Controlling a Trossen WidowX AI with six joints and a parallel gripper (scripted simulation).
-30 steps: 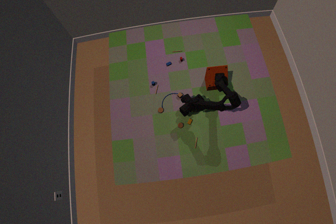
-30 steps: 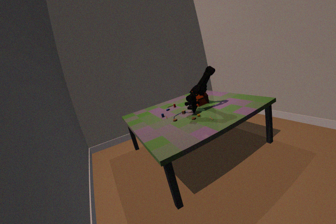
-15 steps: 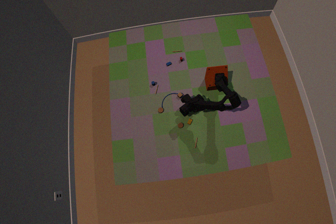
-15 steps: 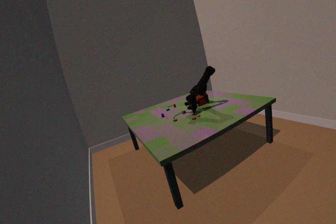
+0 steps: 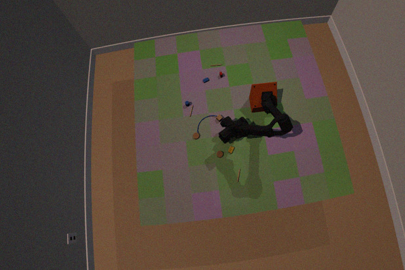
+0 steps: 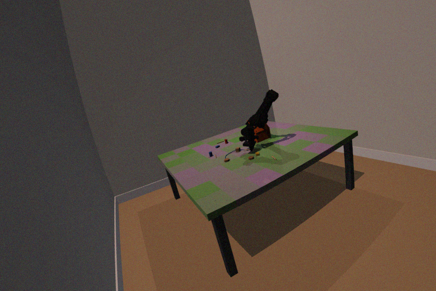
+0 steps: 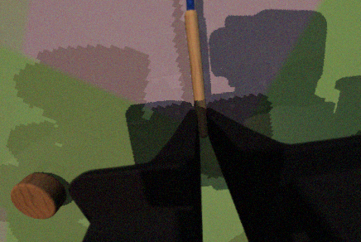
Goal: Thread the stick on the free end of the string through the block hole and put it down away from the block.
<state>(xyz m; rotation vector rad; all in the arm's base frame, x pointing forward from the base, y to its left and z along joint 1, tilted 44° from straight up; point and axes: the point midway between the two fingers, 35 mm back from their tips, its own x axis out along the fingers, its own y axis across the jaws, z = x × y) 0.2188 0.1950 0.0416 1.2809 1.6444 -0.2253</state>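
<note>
The thin wooden stick is 30 mm to the right of my gripper tip, 20 mm ahead of it and 10 mm above it. The rest, counted from my gripper tip: yellow block: 110 mm to the left, 20 mm ahead, 10 mm above; wooden disc: 130 mm to the left, 90 mm ahead, 10 mm above; wooden block: 100 mm to the right, 70 mm ahead, 10 mm above.
</note>
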